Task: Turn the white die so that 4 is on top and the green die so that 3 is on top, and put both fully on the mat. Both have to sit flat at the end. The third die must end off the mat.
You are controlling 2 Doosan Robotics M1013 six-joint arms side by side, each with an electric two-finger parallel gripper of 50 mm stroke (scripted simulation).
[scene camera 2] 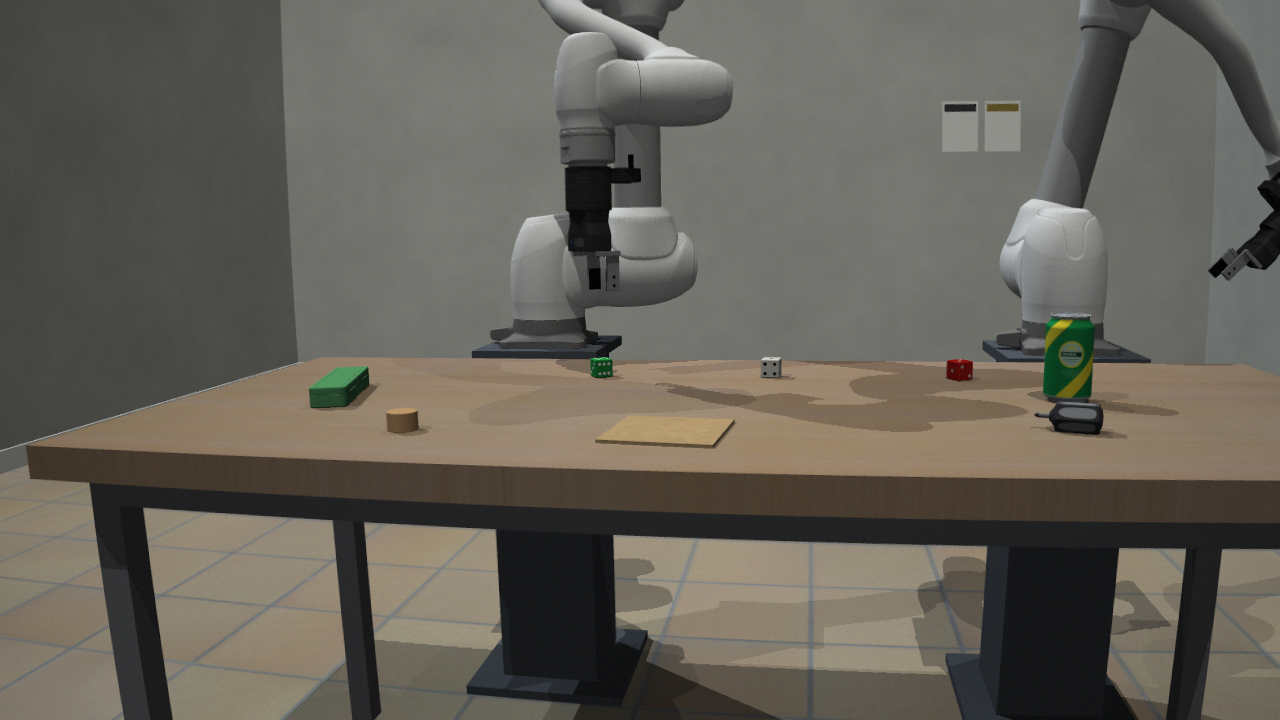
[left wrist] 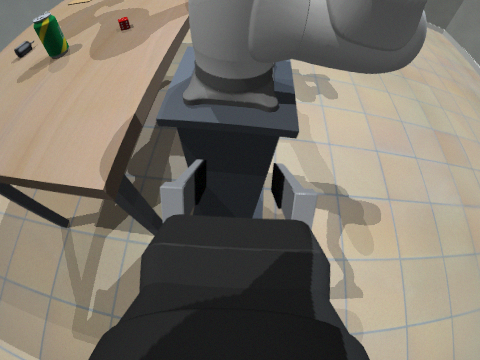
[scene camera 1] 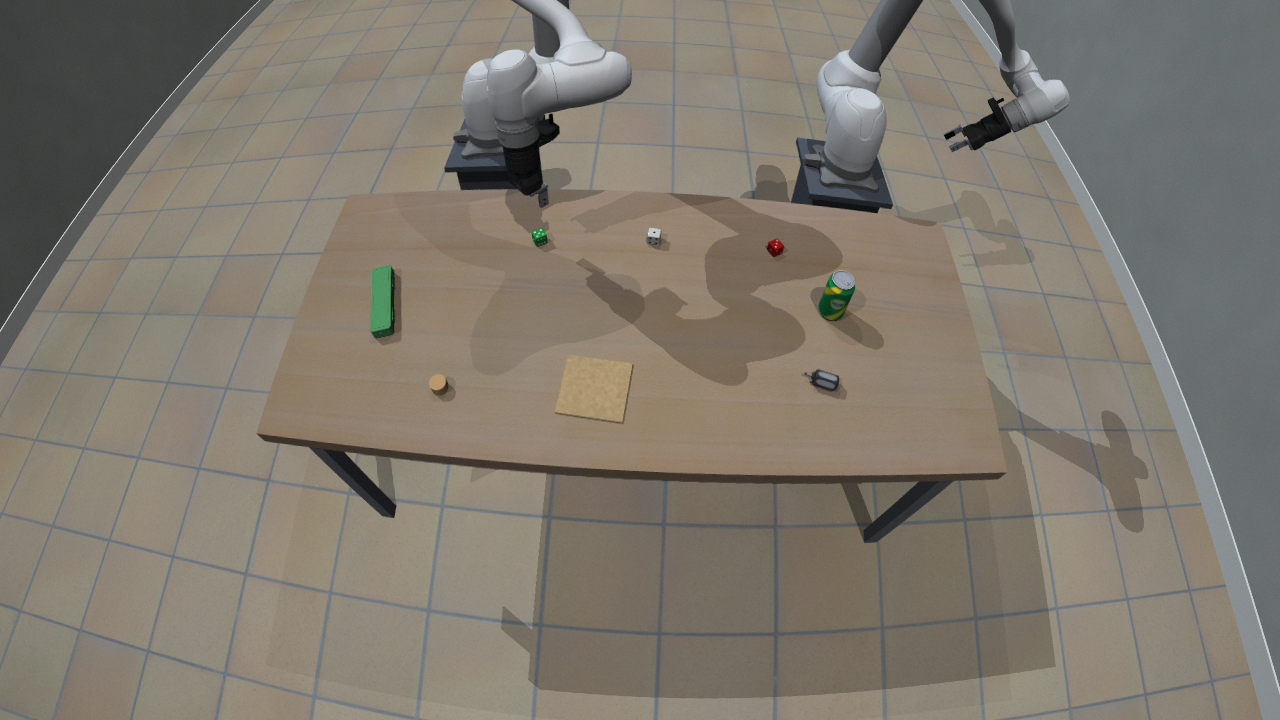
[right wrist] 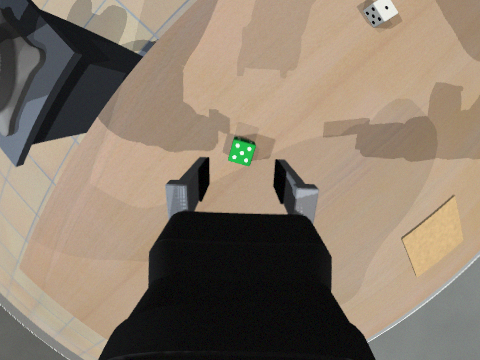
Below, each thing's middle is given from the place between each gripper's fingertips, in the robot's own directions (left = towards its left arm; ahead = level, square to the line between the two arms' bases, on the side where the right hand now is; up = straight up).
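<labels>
From my right hand (scene camera 2: 603,290): green box (scene camera 2: 336,389) 150 mm below, 230 mm ahead, 360 mm to the right; wooden disc (scene camera 2: 401,420) 150 mm below, 150 mm to the right, 440 mm ahead; tan mat (scene camera 1: 593,388) 160 mm below, 190 mm to the left, 400 mm ahead; can (scene camera 2: 1069,341) 100 mm below, 140 mm ahead, 710 mm to the left.
From my left hand (scene camera 2: 1218,275): dark grey object (scene camera 2: 1087,418) 140 mm below, 470 mm to the right, 790 mm ahead; can 100 mm below, 430 mm to the right, 590 mm ahead; tan mat 160 mm below, 850 mm ahead, 950 mm to the right.
</labels>
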